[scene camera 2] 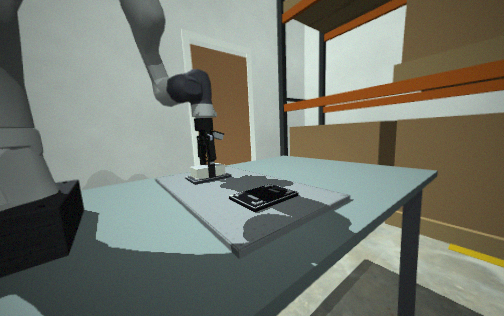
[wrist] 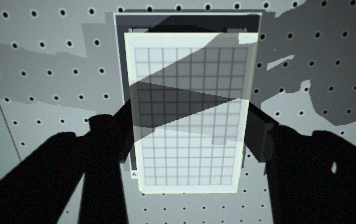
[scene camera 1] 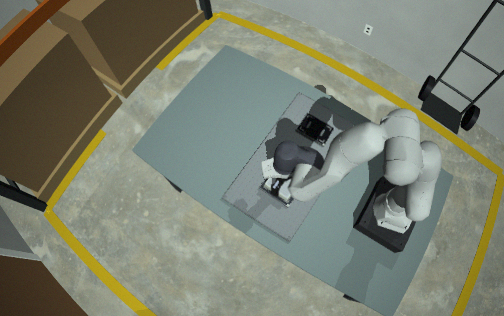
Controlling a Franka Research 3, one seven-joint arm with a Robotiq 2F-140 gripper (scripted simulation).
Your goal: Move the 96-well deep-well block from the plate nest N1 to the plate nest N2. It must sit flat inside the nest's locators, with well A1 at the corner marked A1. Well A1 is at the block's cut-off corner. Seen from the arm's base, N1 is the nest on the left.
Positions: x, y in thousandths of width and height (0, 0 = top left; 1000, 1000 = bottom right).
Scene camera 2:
my gripper: 414, 555
black plate nest N2: 527, 616
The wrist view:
my gripper: 524, 489
plate nest N1: 437, 105
